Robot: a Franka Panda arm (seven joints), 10 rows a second.
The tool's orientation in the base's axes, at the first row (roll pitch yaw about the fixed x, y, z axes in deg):
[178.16, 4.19, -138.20]
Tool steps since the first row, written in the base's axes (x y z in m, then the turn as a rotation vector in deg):
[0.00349, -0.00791, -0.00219, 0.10, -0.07, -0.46]
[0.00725, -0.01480, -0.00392, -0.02, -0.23, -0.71]
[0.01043, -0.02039, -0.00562, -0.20, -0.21, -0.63]
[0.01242, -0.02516, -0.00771, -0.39, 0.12, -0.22]
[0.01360, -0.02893, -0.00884, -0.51, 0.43, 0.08]
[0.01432, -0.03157, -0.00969, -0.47, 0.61, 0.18]
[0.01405, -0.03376, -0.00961, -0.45, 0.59, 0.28]
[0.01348, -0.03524, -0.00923, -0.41, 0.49, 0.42]
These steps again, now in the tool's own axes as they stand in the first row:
[0.00282, -0.00828, 0.00172, 0.01, -0.13, 0.46]
[0.00473, -0.01597, 0.00307, 0.22, -0.18, 0.69]
[0.00621, -0.02231, 0.00447, 0.33, -0.04, 0.61]
[0.00805, -0.02725, 0.00627, 0.23, 0.34, 0.22]
[0.00977, -0.03088, 0.00716, 0.09, 0.66, -0.07]
[0.01105, -0.03335, 0.00784, -0.07, 0.77, -0.15]
[0.01270, -0.03479, 0.00759, -0.08, 0.75, -0.25]
[0.01408, -0.03550, 0.00709, -0.05, 0.65, -0.40]

